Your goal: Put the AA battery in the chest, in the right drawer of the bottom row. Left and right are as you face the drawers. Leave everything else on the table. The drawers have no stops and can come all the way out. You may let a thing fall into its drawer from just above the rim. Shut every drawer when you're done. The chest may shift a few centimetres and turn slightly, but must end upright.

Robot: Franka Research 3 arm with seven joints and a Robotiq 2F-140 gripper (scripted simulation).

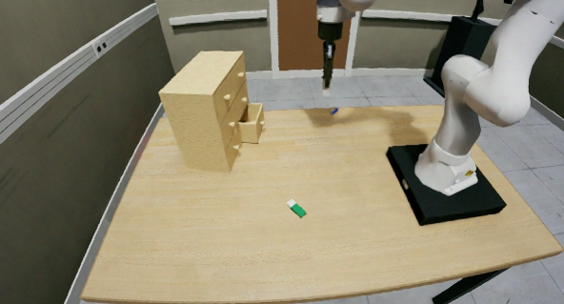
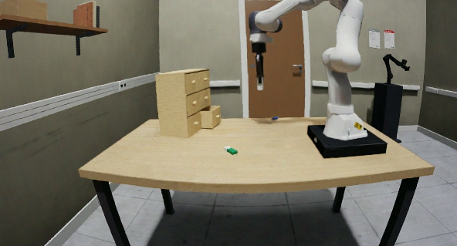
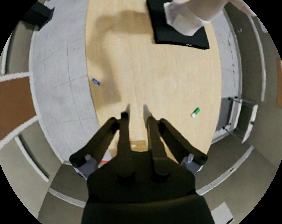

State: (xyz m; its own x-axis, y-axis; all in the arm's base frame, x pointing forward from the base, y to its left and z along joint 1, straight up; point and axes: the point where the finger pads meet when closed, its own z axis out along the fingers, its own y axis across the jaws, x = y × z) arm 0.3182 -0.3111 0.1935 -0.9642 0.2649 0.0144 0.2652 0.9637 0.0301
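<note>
Right now my hand is 23 cm above the AA battery, 15 cm to the left of it and 11 cm past it. Also, from my hand: green object 32 cm to the left, 23 cm below, 17 cm ahead.
</note>
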